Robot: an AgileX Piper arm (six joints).
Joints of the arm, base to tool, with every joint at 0 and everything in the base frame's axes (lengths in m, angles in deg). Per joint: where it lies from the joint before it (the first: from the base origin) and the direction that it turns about. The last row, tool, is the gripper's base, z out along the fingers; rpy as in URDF.
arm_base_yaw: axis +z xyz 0 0 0.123
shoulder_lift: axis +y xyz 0 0 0
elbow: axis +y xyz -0.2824 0 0.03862
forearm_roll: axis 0.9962 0 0.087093 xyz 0.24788 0 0.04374
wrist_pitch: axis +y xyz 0 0 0
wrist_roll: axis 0.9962 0 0.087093 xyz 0.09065 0 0.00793
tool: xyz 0 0 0 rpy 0 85 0
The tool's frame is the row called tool.
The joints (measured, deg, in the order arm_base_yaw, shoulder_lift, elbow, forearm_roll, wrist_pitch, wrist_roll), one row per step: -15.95 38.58 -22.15 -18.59 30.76 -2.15; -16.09 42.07 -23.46 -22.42 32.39 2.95; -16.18 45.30 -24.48 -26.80 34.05 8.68; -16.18 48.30 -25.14 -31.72 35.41 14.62; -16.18 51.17 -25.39 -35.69 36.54 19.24; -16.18 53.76 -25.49 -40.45 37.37 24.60; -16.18 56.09 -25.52 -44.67 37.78 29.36; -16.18 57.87 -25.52 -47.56 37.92 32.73; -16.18 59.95 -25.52 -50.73 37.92 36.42
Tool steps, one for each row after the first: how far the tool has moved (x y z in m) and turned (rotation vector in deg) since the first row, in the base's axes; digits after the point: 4 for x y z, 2 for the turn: 0.0064 -0.0061 -0.0010 0.61 2.71 -3.25; 0.0118 -0.0124 -0.0030 0.81 5.15 -6.88; 0.0166 -0.0187 -0.0059 0.32 7.19 -10.37; 0.0207 -0.0240 -0.0107 -0.28 9.43 -13.05; 0.0244 -0.0295 -0.0149 -1.43 10.85 -15.79; 0.0282 -0.0340 -0.0187 -2.55 11.72 -17.90; 0.0312 -0.0371 -0.0219 -3.25 12.26 -19.24; 0.0351 -0.0403 -0.0258 -4.01 12.77 -20.49
